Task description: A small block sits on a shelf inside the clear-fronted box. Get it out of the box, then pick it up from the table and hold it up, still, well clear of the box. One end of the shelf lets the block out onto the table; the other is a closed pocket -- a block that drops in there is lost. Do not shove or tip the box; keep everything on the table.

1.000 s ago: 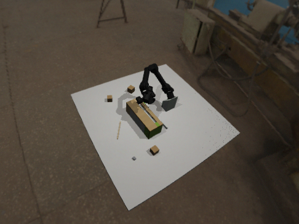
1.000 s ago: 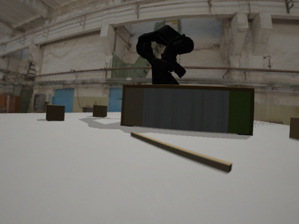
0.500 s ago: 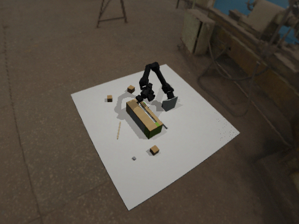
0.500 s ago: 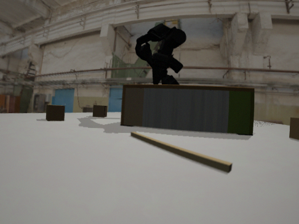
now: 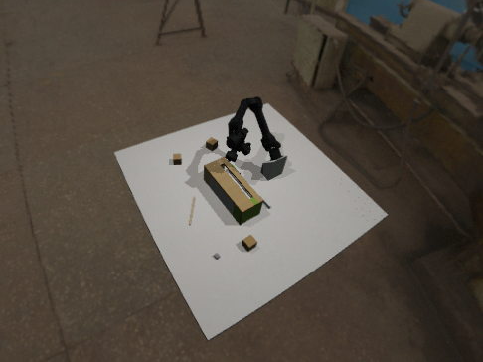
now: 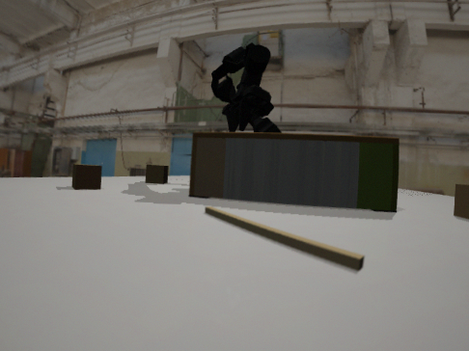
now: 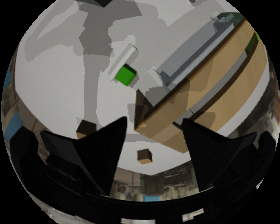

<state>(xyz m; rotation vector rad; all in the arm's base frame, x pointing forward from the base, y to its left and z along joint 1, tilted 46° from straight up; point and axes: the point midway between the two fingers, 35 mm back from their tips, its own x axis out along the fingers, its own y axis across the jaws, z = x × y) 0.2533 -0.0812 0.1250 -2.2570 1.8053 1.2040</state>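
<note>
The green block is 14 cm below my gripper tip, 4 cm behind it and 2 cm to the right of it. Round my gripper tip: tiny grey piece 40 cm ahead, 38 cm to the left, 15 cm below; box 14 cm to the left, 9 cm below, 5 cm ahead.
</note>
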